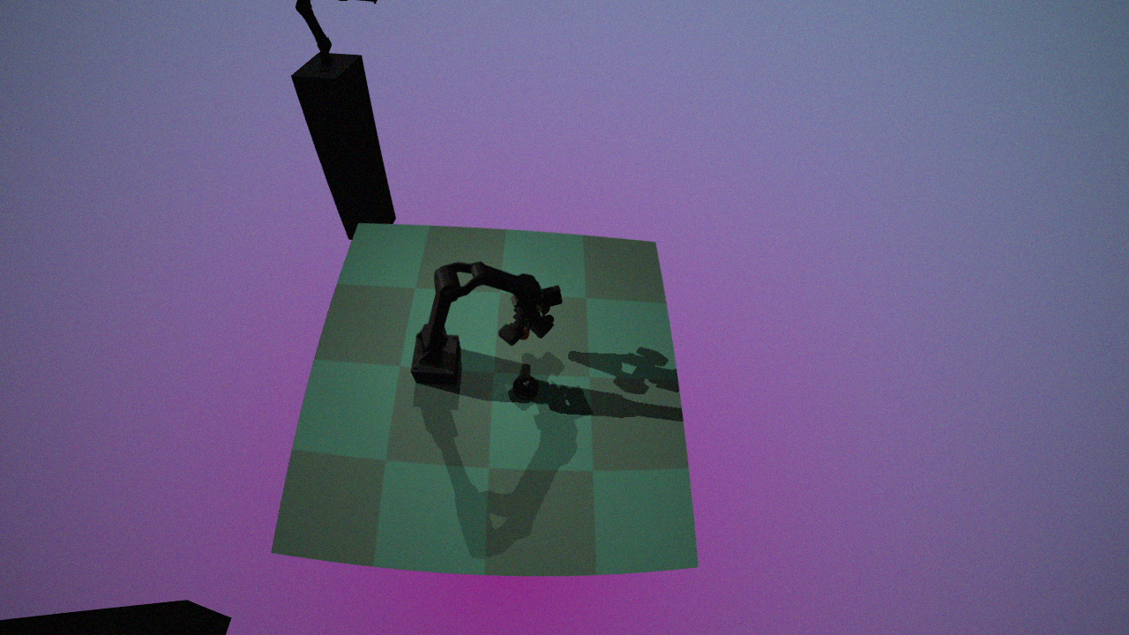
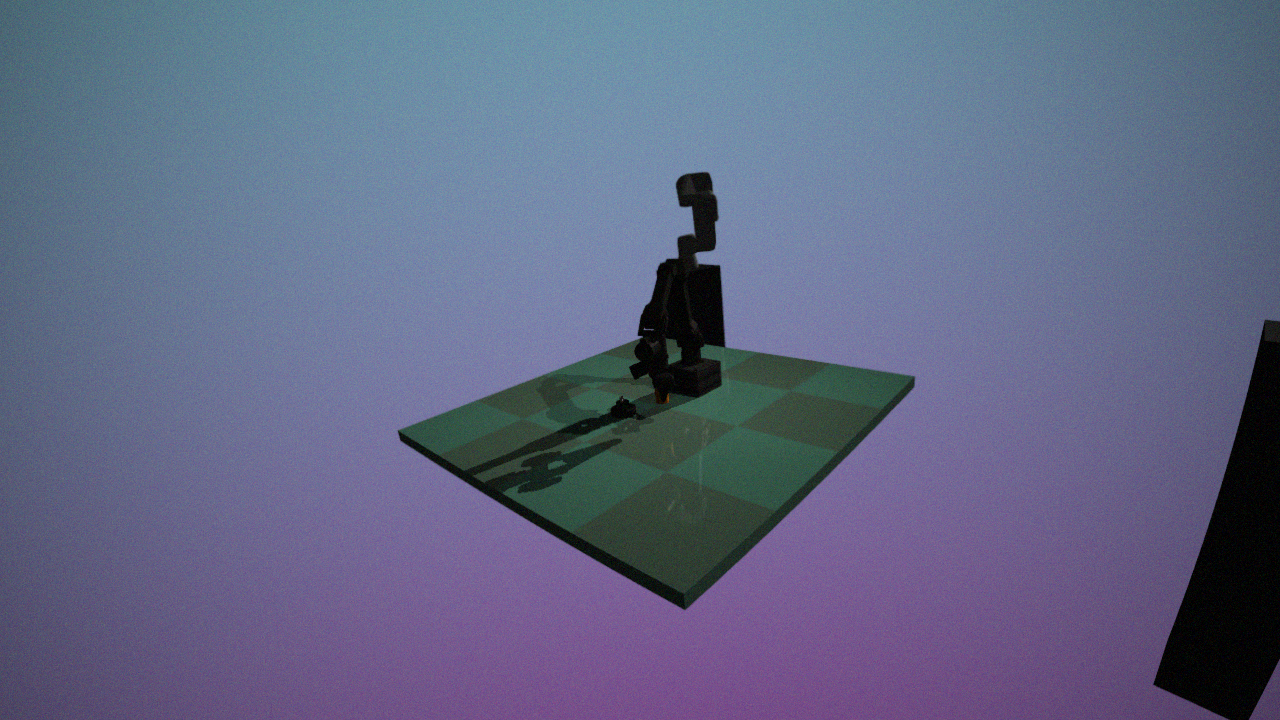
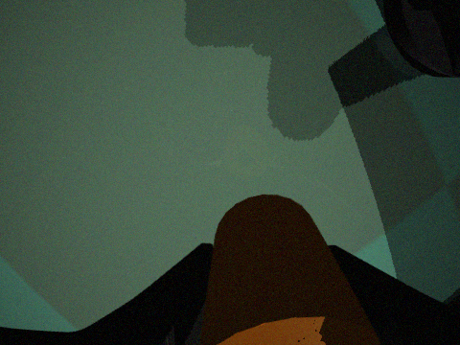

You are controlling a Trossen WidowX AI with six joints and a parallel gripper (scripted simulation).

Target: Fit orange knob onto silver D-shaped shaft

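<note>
My gripper tip is now 16 cm to the left of the round pedestal, 5 cm above it and 4 cm short of it. The rest, counted from my gripper tip: orange knob (3 cm above).
</note>
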